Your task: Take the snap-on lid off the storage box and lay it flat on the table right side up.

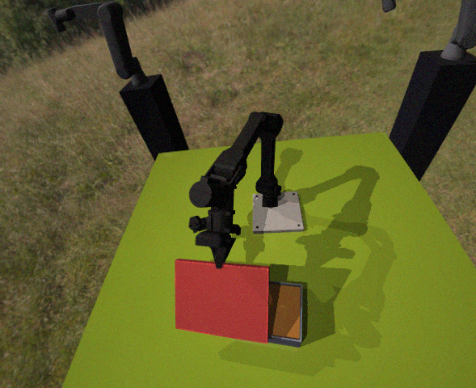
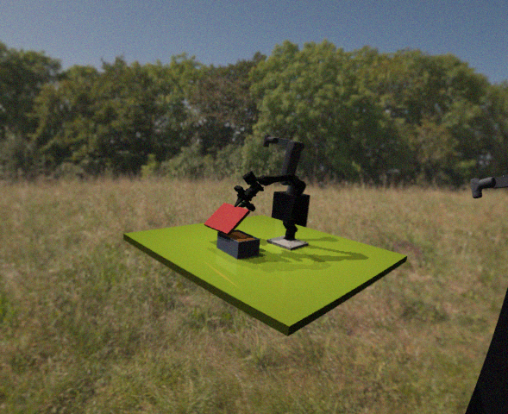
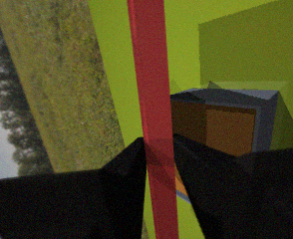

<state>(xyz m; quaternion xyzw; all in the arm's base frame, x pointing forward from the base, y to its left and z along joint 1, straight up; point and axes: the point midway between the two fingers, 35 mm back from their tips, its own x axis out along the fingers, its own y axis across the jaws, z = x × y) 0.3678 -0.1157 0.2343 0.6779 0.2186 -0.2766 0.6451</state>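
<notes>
My gripper tip is now 6 cm short of the red lid and 5 cm above it. From my gripper tip the other things lie so: blue-grey storage box: 18 cm below, 10 cm to the left, 5 cm ahead.
</notes>
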